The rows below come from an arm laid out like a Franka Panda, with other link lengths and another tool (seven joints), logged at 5 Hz.
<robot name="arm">
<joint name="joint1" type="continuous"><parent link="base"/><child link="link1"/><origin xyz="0.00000 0.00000 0.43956" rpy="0.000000 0.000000 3.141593"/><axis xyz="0 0 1"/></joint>
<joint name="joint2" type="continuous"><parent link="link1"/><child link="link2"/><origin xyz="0.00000 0.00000 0.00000" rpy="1.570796 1.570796 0.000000"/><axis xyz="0 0 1"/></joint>
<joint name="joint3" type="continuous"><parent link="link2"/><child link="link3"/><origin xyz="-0.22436 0.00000 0.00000" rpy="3.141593 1.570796 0.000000"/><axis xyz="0 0 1"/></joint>
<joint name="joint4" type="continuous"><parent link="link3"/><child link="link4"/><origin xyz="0.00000 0.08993 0.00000" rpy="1.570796 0.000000 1.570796"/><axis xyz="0 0 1"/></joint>
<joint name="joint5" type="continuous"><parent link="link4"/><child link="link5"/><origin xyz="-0.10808 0.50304 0.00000" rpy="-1.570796 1.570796 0.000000"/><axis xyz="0 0 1"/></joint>
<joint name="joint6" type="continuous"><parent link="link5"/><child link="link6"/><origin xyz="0.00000 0.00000 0.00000" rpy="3.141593 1.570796 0.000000"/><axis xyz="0 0 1"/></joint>
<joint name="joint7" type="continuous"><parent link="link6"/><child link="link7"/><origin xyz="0.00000 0.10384 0.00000" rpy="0.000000 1.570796 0.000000"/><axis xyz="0 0 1"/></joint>
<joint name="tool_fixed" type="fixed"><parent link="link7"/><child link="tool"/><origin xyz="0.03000 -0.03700 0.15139" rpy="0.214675 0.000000 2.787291"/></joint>
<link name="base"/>
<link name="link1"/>
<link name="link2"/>
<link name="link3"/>
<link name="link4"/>
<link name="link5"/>
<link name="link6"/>
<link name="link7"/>
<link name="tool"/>
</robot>
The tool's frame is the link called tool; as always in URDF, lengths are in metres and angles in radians. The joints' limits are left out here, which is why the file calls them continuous.
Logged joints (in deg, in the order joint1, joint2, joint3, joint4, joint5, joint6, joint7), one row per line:
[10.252 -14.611 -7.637 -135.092 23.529 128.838 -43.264]
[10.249 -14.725 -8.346 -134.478 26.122 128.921 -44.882]
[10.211 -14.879 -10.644 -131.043 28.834 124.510 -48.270]
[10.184 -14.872 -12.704 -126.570 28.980 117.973 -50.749]
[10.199 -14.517 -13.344 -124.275 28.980 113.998 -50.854]
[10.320 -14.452 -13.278 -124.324 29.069 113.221 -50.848]
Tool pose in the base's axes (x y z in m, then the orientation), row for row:
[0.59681 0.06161 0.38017 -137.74 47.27 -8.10]
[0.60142 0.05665 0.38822 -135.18 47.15 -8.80]
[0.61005 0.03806 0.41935 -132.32 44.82 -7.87]
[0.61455 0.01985 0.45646 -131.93 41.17 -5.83]
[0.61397 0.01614 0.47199 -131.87 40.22 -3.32]
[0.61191 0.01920 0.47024 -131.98 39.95 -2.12]
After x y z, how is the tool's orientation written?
As a rotation vector, in degrees.
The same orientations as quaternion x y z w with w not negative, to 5 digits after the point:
[-0.90277 0.30981 -0.05309 0.29362]
[-0.89487 0.31212 -0.05825 0.31369]
[-0.88840 0.30092 -0.05284 0.34262]
[-0.89138 0.27816 -0.03939 0.35570]
[-0.89243 0.27219 -0.02247 0.35912]
[-0.89317 0.27036 -0.01435 0.35910]

